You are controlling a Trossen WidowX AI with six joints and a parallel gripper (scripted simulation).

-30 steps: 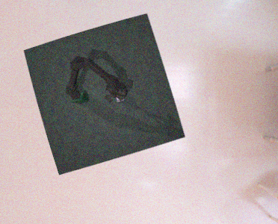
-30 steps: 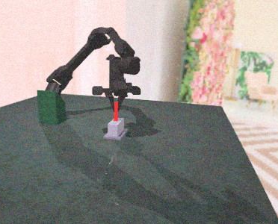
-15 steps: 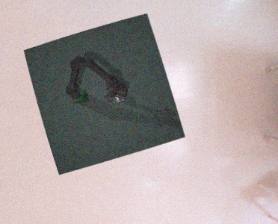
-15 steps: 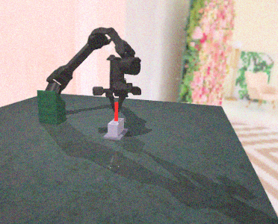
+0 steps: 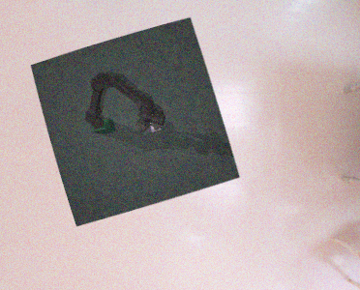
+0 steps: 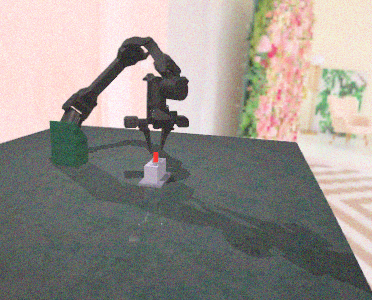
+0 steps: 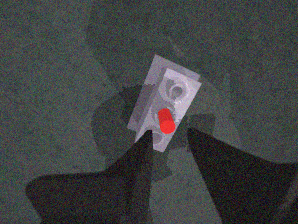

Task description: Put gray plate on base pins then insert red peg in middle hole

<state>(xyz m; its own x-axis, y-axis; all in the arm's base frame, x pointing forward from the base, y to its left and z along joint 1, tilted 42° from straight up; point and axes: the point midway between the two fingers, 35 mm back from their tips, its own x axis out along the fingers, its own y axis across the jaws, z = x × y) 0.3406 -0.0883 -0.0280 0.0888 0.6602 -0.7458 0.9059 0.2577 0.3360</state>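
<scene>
My gripper tip is 5 cm above the red peg. Round my gripper tip: base 9 cm below; then gray plate 5 cm below.
</scene>
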